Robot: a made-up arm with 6 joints.
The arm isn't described. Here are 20 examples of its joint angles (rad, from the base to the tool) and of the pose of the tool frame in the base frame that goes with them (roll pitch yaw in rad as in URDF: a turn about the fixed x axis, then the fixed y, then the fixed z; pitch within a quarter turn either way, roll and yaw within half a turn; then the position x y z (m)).
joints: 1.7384 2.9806 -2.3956 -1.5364 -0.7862 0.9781
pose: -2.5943 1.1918 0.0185 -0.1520 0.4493 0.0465
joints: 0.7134 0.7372 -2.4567 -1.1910 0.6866 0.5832
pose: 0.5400 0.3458 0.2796 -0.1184 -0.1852 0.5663
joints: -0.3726 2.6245 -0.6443 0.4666 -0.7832 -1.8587
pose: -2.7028 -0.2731 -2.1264 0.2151 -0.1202 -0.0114
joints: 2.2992 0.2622 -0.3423 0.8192 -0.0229 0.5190
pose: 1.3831 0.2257 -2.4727 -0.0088 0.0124 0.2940
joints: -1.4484 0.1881 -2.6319 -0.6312 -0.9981 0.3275
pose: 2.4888 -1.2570 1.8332 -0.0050 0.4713 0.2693
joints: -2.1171 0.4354 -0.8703 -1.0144 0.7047 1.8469
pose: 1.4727 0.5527 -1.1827 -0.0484 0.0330 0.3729
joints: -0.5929 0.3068 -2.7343 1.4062 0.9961 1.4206
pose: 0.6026 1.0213 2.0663 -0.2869 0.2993 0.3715
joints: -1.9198 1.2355 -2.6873 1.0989 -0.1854 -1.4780
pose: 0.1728 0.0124 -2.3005 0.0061 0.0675 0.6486
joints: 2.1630 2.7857 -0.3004 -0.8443 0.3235 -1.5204
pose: 2.1742 0.5414 1.2089 -0.0122 0.0634 0.0260
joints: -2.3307 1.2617 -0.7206 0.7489 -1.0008 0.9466
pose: 1.2467 -0.0732 -1.3845 -0.1681 -0.0887 0.3688
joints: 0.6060 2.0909 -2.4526 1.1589 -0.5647 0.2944
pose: 0.9668 -0.1711 1.6605 0.3273 0.1636 0.4793
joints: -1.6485 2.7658 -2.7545 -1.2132 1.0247 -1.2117
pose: -2.0047 -0.9075 2.4371 -0.1206 -0.4539 0.1946
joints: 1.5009 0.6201 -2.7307 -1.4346 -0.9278 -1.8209
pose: 0.8989 0.8263 -1.6635 -0.1074 -0.3302 0.4750
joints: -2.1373 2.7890 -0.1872 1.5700 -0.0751 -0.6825
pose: -2.2993 -0.4974 -0.0714 -0.0337 -0.0385 0.0275
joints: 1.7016 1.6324 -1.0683 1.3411 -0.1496 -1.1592
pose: 2.9097 1.1203 -1.8575 -0.0226 0.2885 0.2858
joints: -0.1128 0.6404 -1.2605 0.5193 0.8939 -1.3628
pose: -1.7007 0.5932 -1.3568 0.0251 0.0385 0.4159
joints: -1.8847 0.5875 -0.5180 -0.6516 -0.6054 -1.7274
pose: -0.8589 -0.7745 2.6857 0.0205 -0.0551 0.3726
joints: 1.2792 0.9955 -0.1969 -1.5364 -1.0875 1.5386
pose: 2.0310 0.8877 -1.8932 -0.0741 0.0795 0.2496
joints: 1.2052 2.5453 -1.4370 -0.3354 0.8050 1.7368
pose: -2.8927 0.2163 2.9016 0.1312 0.2722 0.0257
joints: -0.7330 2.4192 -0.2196 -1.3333 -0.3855 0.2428
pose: 2.5728 0.0833 -2.9124 0.1041 -0.0417 0.0506
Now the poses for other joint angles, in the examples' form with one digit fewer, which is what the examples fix.
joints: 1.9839 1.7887 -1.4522 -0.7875 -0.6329 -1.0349
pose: -1.358 -0.237 0.805 -0.176 0.290 0.375
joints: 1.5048 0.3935 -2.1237 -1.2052 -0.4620 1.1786
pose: -0.434 -0.418 1.517 -0.065 -0.311 0.501
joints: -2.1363 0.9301 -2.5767 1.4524 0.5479 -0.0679
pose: -0.224 0.507 -0.856 0.139 0.116 0.603
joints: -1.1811 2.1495 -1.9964 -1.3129 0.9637 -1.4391
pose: -2.420 -1.236 -2.892 0.068 -0.387 0.308
